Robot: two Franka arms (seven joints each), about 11 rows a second.
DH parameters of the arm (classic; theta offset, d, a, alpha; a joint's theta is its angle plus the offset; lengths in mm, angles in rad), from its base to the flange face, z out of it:
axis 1: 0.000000 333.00 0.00 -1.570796
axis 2: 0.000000 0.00 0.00 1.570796
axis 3: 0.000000 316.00 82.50 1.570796
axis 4: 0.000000 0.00 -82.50 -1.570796
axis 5: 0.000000 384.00 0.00 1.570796
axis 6: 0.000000 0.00 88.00 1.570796
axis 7: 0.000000 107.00 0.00 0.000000
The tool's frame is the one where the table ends.
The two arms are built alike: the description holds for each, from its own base.
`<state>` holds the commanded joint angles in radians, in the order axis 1, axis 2, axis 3, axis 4, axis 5, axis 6, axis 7, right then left.
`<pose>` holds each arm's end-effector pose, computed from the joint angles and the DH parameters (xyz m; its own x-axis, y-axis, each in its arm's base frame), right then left.
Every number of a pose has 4 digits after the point.
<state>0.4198 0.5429 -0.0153 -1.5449 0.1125 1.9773 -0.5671 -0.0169 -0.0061 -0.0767 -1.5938 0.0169 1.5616 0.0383</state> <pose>0.6257 0.2772 0.3271 0.6002 0.7985 -0.0463 0.7882 -0.6002 -0.1359 0.5488 -0.0498 0.6162 0.9910 -0.1313 -0.0268 -0.1318 -0.9911 -0.0164</pose>
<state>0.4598 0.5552 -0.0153 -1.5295 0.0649 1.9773 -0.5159 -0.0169 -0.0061 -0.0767 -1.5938 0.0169 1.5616 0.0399</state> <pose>0.6185 0.3008 0.3254 0.5910 0.8037 -0.0698 0.7980 -0.5951 -0.0952 0.5488 -0.0498 0.6162 0.9908 -0.1329 -0.0268 -0.1334 -0.9909 -0.0163</pose>
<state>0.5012 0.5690 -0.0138 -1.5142 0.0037 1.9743 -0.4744 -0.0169 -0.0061 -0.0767 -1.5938 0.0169 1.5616 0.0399</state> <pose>0.6095 0.3250 0.3225 0.5673 0.8176 -0.0986 0.8181 -0.5732 -0.0459 0.5488 -0.0498 0.6162 0.9908 -0.1329 -0.0268 -0.1334 -0.9909 -0.0163</pose>
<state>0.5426 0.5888 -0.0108 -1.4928 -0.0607 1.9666 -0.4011 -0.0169 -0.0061 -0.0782 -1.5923 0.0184 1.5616 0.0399</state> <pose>0.6001 0.3499 0.3180 0.5684 0.8125 -0.1293 0.8201 -0.5722 0.0091 0.5488 -0.0505 0.6169 0.9906 -0.1344 -0.0253 -0.1348 -0.9907 -0.0179</pose>
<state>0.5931 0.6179 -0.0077 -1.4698 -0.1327 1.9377 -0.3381 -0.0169 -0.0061 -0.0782 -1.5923 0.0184 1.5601 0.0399</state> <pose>0.5848 0.3779 0.3064 0.5511 0.8141 -0.1834 0.8329 -0.5498 0.0621 0.5487 -0.0505 0.6168 0.9906 -0.1343 -0.0268 -0.1348 -0.9907 -0.0178</pose>
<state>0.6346 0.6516 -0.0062 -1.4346 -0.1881 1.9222 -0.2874 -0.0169 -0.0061 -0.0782 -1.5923 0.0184 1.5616 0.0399</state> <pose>0.5752 0.4027 0.2979 0.5414 0.8144 -0.2090 0.8405 -0.5301 0.1117 0.5488 -0.0505 0.6169 0.9906 -0.1344 -0.0253 -0.1348 -0.9907 -0.0179</pose>
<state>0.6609 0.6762 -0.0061 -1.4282 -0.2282 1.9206 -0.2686 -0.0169 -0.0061 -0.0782 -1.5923 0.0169 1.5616 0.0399</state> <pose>0.5665 0.4159 0.2839 0.5207 0.8203 -0.2365 0.8538 -0.5013 0.1408 0.5488 -0.0507 0.6169 0.9906 -0.1344 -0.0253 -0.1348 -0.9907 -0.0164</pose>
